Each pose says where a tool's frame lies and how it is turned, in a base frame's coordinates. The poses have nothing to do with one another.
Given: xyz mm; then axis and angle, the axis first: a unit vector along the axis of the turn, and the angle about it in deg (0 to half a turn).
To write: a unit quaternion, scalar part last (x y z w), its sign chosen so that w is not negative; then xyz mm. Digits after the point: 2 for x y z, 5 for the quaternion.
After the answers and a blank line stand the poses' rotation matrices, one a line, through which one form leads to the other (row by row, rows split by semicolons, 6 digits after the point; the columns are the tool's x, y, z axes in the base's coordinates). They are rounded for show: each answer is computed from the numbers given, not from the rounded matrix.
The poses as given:
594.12 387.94 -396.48 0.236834 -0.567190 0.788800 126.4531
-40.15 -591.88 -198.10 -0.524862 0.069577 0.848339 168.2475
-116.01 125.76 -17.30 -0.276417 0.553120 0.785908 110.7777
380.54 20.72 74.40 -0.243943 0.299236 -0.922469 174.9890
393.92 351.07 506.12 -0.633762 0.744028 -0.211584 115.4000
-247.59 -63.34 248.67 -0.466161 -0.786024 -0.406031 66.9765
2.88 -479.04 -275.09 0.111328 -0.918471 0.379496 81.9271
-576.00 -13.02 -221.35 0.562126 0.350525 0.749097 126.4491
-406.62 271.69 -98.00 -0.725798 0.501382 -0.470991 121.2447
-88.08 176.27 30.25 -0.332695 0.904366 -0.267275 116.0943
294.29 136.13 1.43 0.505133 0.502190 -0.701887 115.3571
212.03 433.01 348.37 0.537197 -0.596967 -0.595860 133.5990
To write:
0.21144 -0.50638 0.70424 0.45046 594.12 387.94 -396.48
-0.52210 0.06921 0.84388 0.10238 -40.15 -591.88 -198.10
-0.22750 0.45523 0.64682 0.56800 -116.01 125.76 -17.30
-0.24371 0.29895 -0.92159 0.04372 380.54 20.72 74.40
-0.53569 0.62890 -0.17884 0.53435 393.92 351.07 506.12
-0.25721 -0.43370 -0.22403 0.83400 -247.59 -63.34 248.67
0.07298 -0.60213 0.24879 0.75513 2.88 -479.04 -275.09
0.50185 0.31294 0.66878 0.45050 -576.00 -13.02 -221.35
-0.63246 0.43691 -0.41042 0.49056 -406.62 271.69 -98.00
-0.28229 0.76734 -0.22678 0.52922 -88.08 176.27 30.25
0.42687 0.42438 -0.59314 0.53467 294.29 136.13 1.43
0.49376 -0.54869 -0.54767 0.39395 212.03 433.01 348.37

-0.504747 -0.848610 -0.158402; 0.420322 -0.081315 -0.903724; 0.754029 -0.522732 0.397733
-0.433851 -0.245065 -0.867016; 0.100522 -0.969456 0.223719; -0.895359 0.009906 0.445234
-0.251232 -0.941925 0.222845; 0.527667 0.059730 0.847349; -0.811450 0.330469 0.482016
-0.877389 -0.065139 0.475337; -0.226289 -0.817436 -0.529709; 0.423063 -0.572325 0.702469
0.145003 -0.482664 0.863718; -0.864927 0.362092 0.347550; -0.480495 -0.797449 -0.364965
0.523424 0.596794 -0.608164; -0.150582 0.767302 0.623356; 0.838661 -0.234701 0.491491
0.151086 -0.463627 -0.873054; 0.287843 0.865554 -0.409832; 0.945685 -0.189383 0.264225
-0.090393 -0.288460 0.953215; 0.916664 -0.398244 -0.033589; 0.389301 0.870742 0.300420
0.281328 -0.149978 0.947819; -0.955335 -0.136919 0.261894; 0.090496 -0.979163 -0.181798
-0.280479 -0.193187 0.940218; -0.673251 0.737772 -0.049249; -0.684152 -0.646816 -0.336993
-0.063825 0.996575 -0.052577; -0.271954 -0.068059 -0.959900; -0.960191 -0.046967 0.275367
-0.202019 -0.110326 -0.973148; -0.973351 -0.087482 0.211979; -0.108520 0.990038 -0.089713

